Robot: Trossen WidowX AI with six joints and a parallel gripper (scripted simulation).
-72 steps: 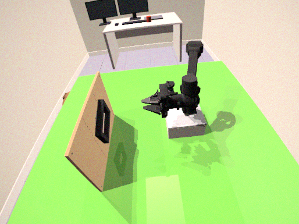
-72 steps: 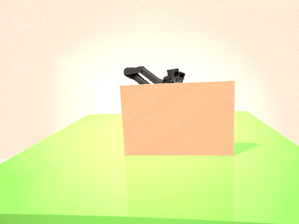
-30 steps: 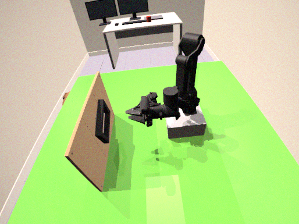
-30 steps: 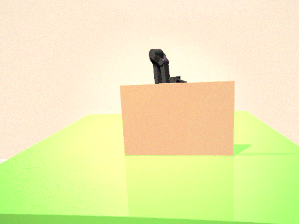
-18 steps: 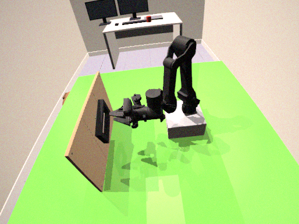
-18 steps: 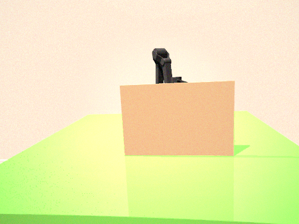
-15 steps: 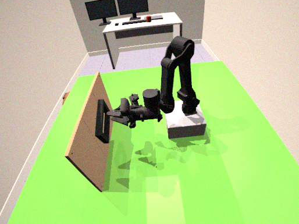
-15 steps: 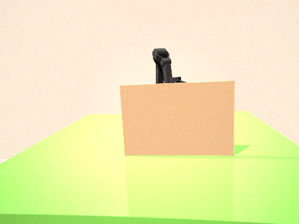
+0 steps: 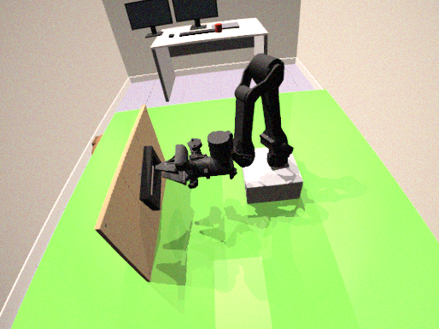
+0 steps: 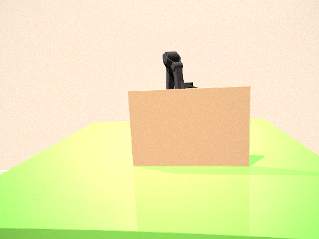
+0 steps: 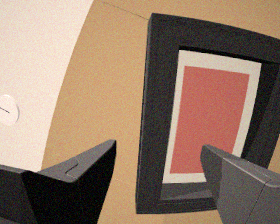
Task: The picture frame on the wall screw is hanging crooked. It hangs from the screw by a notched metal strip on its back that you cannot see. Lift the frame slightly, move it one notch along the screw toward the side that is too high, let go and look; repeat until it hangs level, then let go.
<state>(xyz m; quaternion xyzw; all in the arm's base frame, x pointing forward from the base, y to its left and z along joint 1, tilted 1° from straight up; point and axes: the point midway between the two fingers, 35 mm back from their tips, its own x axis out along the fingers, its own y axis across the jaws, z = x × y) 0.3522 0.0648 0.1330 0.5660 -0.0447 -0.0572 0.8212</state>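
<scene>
The picture frame is 50 mm below my gripper tip, 40 mm ahead of it and 20 mm to the right of it. Round my gripper tip: tan wall board 60 mm below, 60 mm ahead, 10 mm to the right.
</scene>
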